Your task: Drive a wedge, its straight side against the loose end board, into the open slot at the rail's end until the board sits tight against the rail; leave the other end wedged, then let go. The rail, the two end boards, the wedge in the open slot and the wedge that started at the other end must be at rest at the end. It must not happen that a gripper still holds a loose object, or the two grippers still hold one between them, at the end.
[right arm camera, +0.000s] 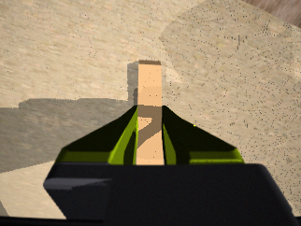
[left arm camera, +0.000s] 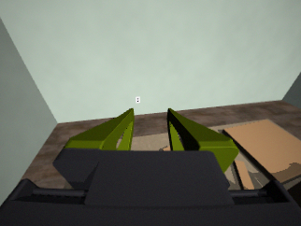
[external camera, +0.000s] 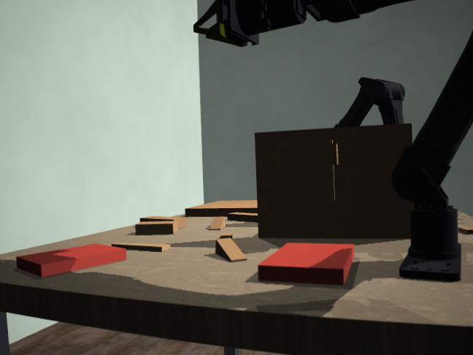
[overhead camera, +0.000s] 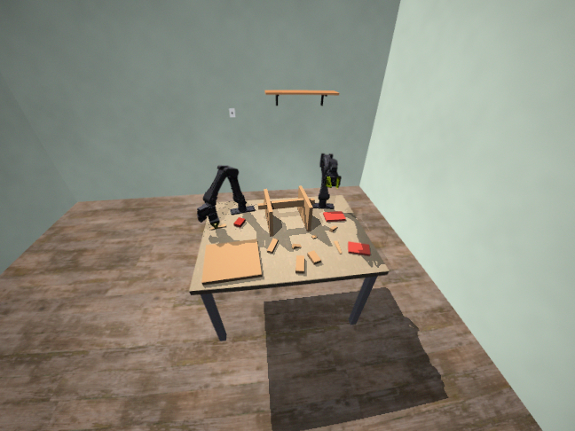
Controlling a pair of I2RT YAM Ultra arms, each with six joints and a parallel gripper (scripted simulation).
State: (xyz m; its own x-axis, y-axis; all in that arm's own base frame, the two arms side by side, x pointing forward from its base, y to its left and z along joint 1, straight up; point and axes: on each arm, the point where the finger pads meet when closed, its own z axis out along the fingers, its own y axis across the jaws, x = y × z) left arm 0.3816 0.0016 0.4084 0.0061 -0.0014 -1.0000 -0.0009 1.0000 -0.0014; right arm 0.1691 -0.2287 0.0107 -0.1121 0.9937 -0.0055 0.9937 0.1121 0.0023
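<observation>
Right now the rail is 270 mm to the right of my left hand, 240 mm below it and 200 mm behind it. The rest, counted from my left hand: flat board (660 mm to the right, 390 mm below, 180 mm ahead).
</observation>
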